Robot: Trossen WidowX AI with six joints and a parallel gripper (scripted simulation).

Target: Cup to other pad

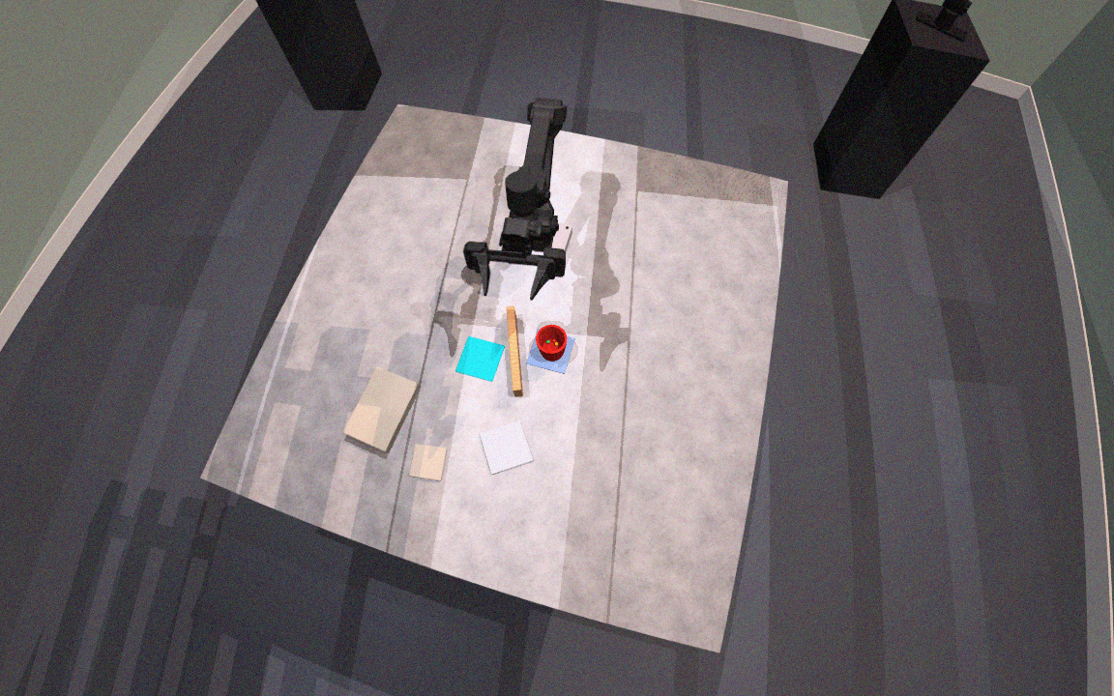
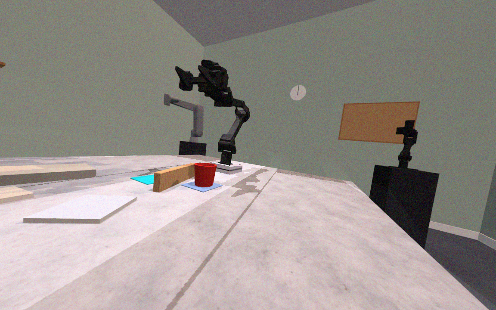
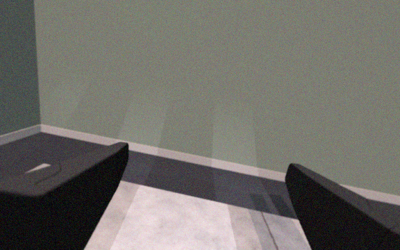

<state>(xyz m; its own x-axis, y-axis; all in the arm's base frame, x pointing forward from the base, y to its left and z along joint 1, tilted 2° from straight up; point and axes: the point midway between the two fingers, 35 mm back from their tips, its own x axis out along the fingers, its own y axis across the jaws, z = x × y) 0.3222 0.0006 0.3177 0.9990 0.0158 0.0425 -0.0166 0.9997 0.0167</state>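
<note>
My gripper tip is now 50 mm past the red cup, 60 mm to the right of it and 330 mm above it. From my gripper tip the other things lie so: green marble (70 mm behind, 50 mm to the left, 360 mm below); blue marble (40 mm behind, 60 mm to the left, 360 mm below); wooden bar (30 mm behind, 30 mm to the right, 350 mm below).
</note>
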